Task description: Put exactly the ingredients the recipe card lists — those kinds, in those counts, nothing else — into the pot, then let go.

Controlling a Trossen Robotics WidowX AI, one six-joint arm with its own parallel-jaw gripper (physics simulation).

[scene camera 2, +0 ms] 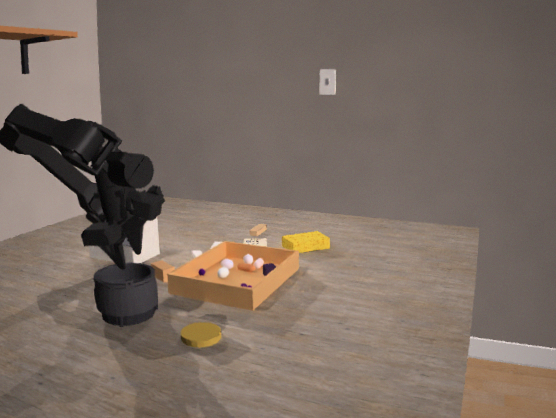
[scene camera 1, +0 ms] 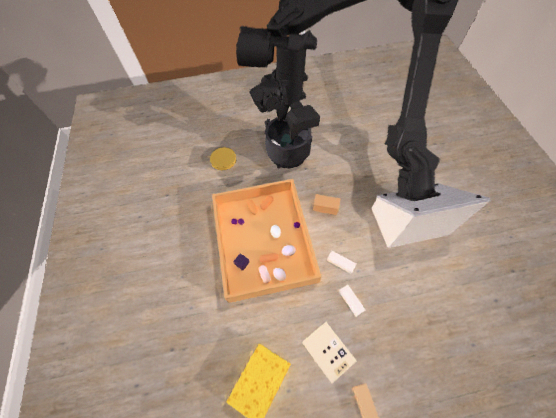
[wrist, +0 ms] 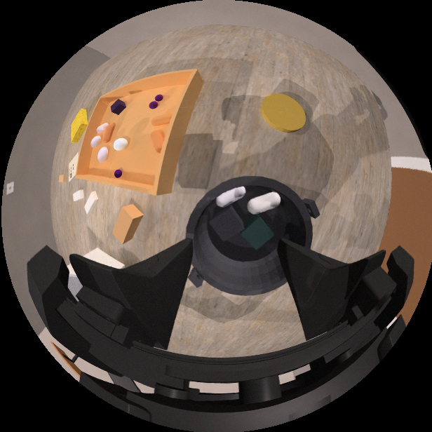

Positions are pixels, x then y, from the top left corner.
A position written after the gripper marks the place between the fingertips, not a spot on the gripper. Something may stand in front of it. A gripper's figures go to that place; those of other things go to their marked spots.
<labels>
The gripper [wrist: 236, 244]: 10 cm from the lens. A dark pot [wrist: 234, 266]: 20 cm from the lens. A yellow disc [wrist: 282, 112]: 23 cm from the lens. An orange block [wrist: 129, 216]: 24 cm from the lens. The marked spots on the dark pot and the orange block are 17 cm apart.
</labels>
